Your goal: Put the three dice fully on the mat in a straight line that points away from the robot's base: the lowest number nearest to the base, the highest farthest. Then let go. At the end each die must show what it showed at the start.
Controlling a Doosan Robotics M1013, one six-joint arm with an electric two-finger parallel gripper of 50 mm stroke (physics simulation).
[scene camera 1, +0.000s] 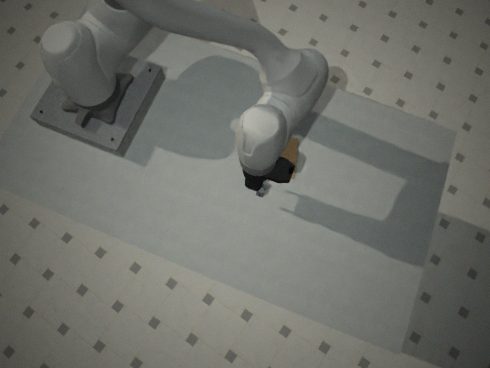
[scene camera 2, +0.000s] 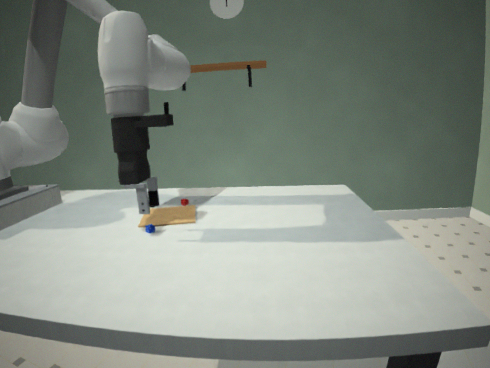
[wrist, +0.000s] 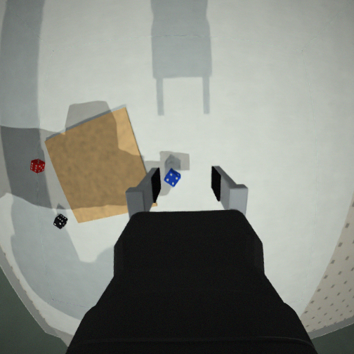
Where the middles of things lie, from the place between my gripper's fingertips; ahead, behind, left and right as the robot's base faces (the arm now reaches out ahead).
Right now my hand is 130 mm to the right of the tan square mat [scene camera 2: 177,215] and 60 mm above it.
